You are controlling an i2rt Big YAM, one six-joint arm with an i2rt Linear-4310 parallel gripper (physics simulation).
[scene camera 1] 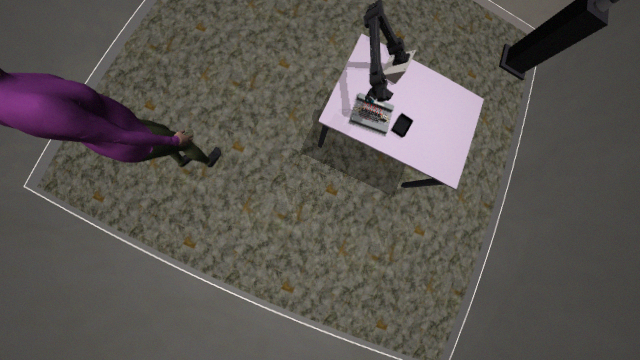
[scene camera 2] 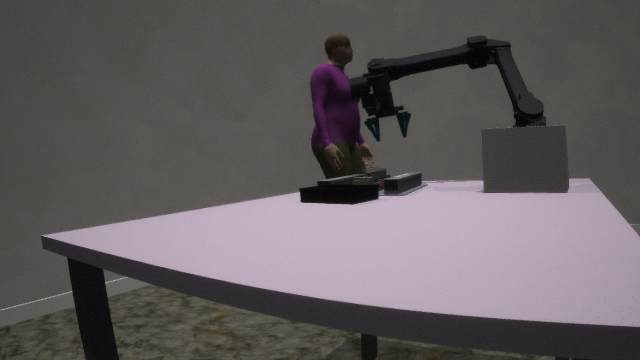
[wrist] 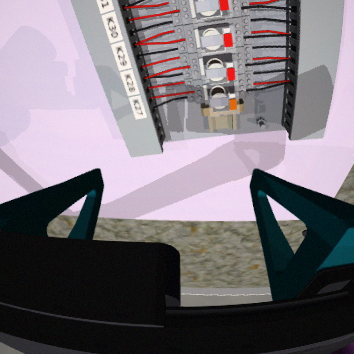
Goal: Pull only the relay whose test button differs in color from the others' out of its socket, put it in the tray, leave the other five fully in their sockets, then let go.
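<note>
In the wrist view the relay with the orange test button sits in the socket at the near end of the row, beside label K27. The neighbouring relays have red test buttons and sit in their sockets; the far end of the row is cut off. The black tray stands on the table beside the relay panel. My gripper is open and empty, pointing down, well above the panel. Its tips lie off the K27 end in the wrist view.
Grey wire ducts flank the row, with red and black wires between. A tan end clamp adjoins the orange-button relay. The arm's pedestal stands on the table. A person in purple stands beyond the table.
</note>
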